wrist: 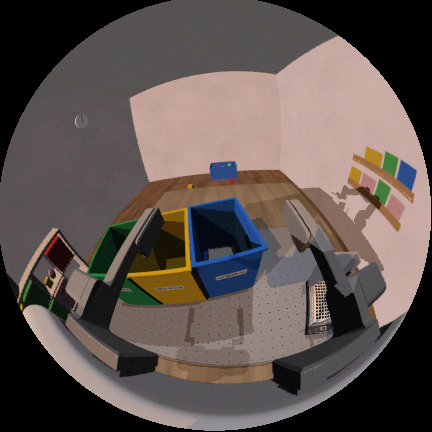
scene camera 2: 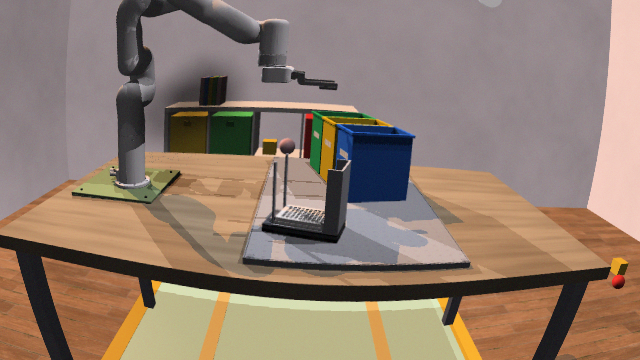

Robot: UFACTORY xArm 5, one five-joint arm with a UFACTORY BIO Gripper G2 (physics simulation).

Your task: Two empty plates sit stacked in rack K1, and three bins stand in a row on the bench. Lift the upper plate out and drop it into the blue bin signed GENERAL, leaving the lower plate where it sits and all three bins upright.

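Pixels of known places: hand, tool point: point(wrist: 220, 228) point(scene camera 2: 327, 84); arm's base, link origin: point(scene camera 2: 132, 182).
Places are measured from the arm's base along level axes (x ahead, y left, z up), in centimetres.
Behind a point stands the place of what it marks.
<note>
The blue bin point(scene camera 2: 380, 167) {x 71.7, y -5.0, z 9.5 cm} point(wrist: 235, 287) {x 62.8, y -1.9, z 3.2 cm} stands upright at the near end of the row, beside the upright yellow bin point(scene camera 2: 328, 162) {x 59.7, y 9.9, z 6.3 cm} point(wrist: 187, 292) {x 59.9, y 8.9, z 7.7 cm} and green bin point(scene camera 2: 315, 152) {x 56.7, y 24.3, z 5.7 cm} point(wrist: 107, 252) {x 64.9, y 32.2, z 14.6 cm}. A pale patch shows inside the blue bin in the wrist view; I cannot tell whether it is a plate. One pale gridded plate point(scene camera 2: 302, 214) {x 52.1, y -25.1, z 3.6 cm} point(wrist: 320, 300) {x 53.8, y -23.6, z 3.6 cm} sits low in rack K1 point(scene camera 2: 336, 202) point(wrist: 308, 312), partly hidden by a finger in the wrist view. My gripper point(scene camera 2: 328, 85) point(wrist: 224, 227) {x 57.2, y -0.1, z 29.5 cm} is open and empty, its fingers level and high above the bins.
The bins and rack stand on a grey perforated board point(scene camera 2: 400, 255) {x 71.1, y -37.6, z 0.3 cm} point(wrist: 280, 320) {x 52.4, y -12.7, z 0.3 cm} on the wooden bench point(scene camera 2: 200, 240) {x 30.9, y -32.6, z -1.0 cm}. A thin post with a round pinkish ball point(scene camera 2: 287, 146) shows by the rack in the scene view. A shelf unit point(scene camera 2: 255, 106) stands behind the bench.
</note>
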